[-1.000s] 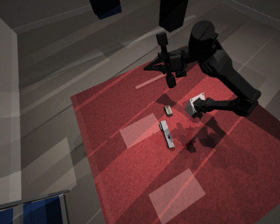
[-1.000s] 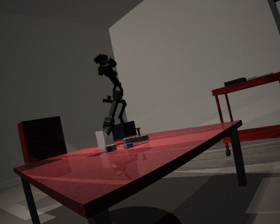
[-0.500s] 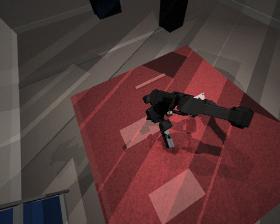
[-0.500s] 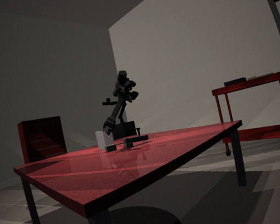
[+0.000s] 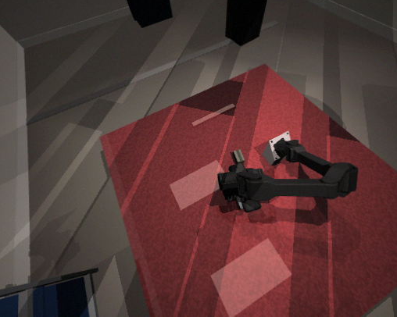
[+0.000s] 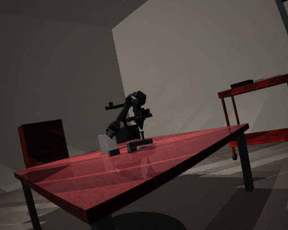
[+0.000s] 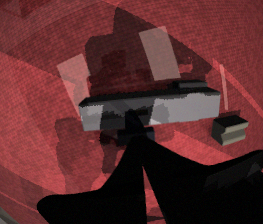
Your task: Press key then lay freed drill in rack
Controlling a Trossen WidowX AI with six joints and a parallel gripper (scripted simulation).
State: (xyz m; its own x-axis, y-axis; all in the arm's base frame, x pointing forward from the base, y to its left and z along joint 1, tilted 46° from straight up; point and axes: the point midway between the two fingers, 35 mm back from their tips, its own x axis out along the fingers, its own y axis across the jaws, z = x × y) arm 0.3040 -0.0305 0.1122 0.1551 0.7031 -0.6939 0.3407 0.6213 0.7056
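The drill lies 30 mm behind my gripper tip, 50 mm to the right of it and 80 mm below it.
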